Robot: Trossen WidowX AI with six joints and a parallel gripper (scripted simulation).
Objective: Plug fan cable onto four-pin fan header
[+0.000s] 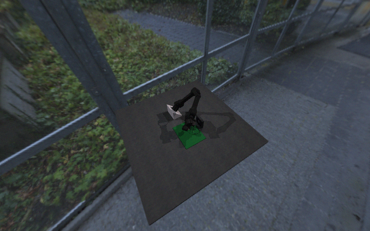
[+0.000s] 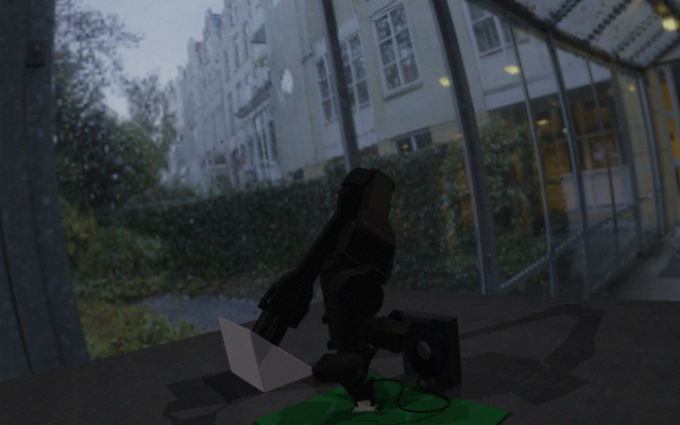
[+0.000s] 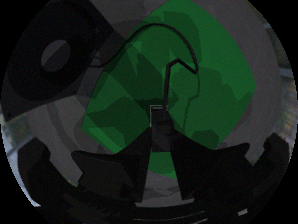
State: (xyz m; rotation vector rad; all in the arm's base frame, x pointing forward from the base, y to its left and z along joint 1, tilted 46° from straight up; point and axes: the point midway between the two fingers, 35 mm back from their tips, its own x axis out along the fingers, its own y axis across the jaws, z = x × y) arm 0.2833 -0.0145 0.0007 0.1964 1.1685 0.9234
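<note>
Right now the dark plug is 1 cm ahead of my gripper tip and 1 cm above it. From my gripper tip the other things lie so: green board (5 cm ahead, 4 cm below, 3 cm to the right); black fan (14 cm to the left, 4 cm above, 3 cm ahead); header (2 cm below, 1 cm ahead).
</note>
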